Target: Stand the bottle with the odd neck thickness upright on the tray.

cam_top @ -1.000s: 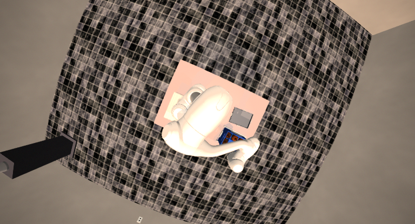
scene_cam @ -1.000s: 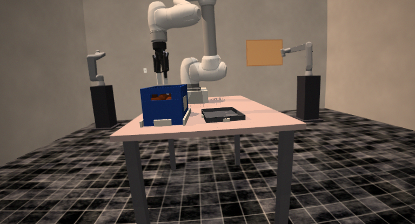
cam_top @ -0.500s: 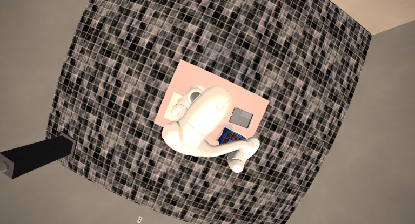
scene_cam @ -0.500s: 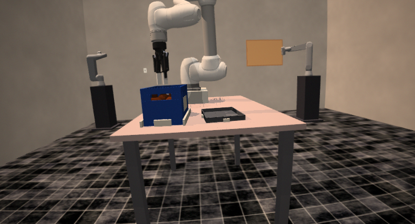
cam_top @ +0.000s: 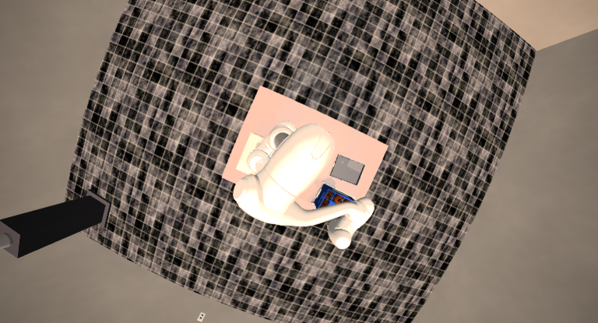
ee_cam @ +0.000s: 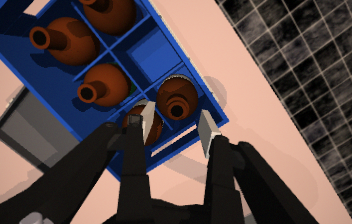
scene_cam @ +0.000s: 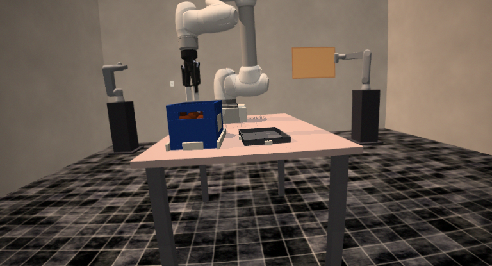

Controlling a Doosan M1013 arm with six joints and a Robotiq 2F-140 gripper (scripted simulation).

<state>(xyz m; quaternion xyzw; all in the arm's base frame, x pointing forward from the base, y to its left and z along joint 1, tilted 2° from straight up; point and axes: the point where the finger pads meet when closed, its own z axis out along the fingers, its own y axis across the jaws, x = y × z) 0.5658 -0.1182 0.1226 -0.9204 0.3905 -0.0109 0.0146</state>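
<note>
The bottle lies 8 cm to the left of my hand and 13 cm below it. Also, from my hand: dark tray: 8 cm ahead, 32 cm to the left, 20 cm below; then blue crate: 9 cm ahead, 4 cm to the left, 13 cm below.
</note>
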